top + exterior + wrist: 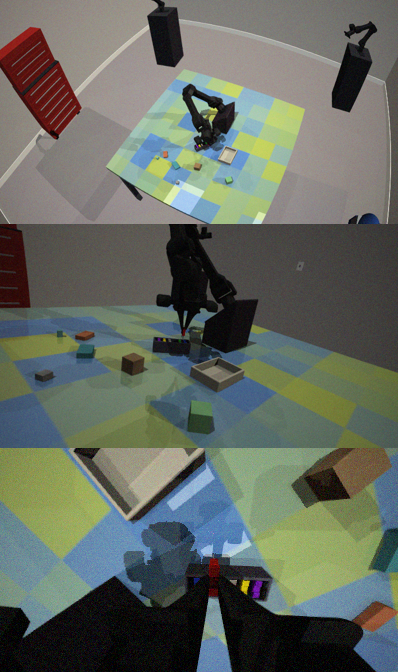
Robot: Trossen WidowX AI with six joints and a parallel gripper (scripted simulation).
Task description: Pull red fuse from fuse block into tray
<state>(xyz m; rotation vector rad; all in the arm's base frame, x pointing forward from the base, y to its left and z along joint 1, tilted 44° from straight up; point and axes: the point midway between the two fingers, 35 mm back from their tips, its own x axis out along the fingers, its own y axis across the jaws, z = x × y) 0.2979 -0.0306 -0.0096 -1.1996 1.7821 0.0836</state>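
The tray is 1 cm ahead of my gripper tip, 16 cm to the left of it and 10 cm below it. Round my gripper tip: red fuse (1 cm below).
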